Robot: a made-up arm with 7 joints. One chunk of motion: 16 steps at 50 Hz.
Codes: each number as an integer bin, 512 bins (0 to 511) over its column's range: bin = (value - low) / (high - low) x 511, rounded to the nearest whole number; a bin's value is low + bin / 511 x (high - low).
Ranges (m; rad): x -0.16..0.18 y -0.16..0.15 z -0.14..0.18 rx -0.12..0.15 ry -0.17..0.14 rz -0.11..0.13
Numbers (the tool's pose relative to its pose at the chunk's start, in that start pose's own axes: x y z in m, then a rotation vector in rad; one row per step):
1: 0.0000 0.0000 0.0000 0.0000 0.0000 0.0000
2: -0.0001 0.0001 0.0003 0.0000 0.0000 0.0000
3: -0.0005 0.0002 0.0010 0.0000 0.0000 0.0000
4: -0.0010 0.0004 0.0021 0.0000 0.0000 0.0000
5: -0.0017 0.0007 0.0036 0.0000 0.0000 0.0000
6: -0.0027 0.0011 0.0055 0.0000 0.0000 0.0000
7: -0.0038 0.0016 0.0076 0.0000 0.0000 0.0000
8: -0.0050 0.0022 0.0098 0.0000 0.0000 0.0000
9: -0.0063 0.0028 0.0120 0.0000 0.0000 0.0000
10: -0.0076 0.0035 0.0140 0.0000 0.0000 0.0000
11: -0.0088 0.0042 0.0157 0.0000 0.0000 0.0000
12: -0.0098 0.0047 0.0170 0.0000 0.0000 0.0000
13: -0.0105 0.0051 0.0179 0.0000 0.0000 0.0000
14: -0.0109 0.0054 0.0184 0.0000 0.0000 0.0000
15: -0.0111 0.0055 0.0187 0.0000 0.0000 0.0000
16: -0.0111 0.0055 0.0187 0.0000 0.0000 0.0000
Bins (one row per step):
1: 240 264 224 227 280 234
2: 240 264 224 227 280 234
3: 240 264 225 227 280 234
4: 239 264 227 227 280 234
5: 238 265 229 227 280 234
6: 236 266 232 227 280 234
7: 235 266 236 227 280 234
8: 233 267 239 227 280 234
9: 231 268 243 227 280 234
10: 229 270 246 227 280 234
11: 227 271 249 227 280 234
12: 226 271 251 227 280 234
13: 225 272 252 227 280 234
14: 224 273 253 227 280 234
15: 224 273 253 227 280 234
16: 224 273 253 227 280 234

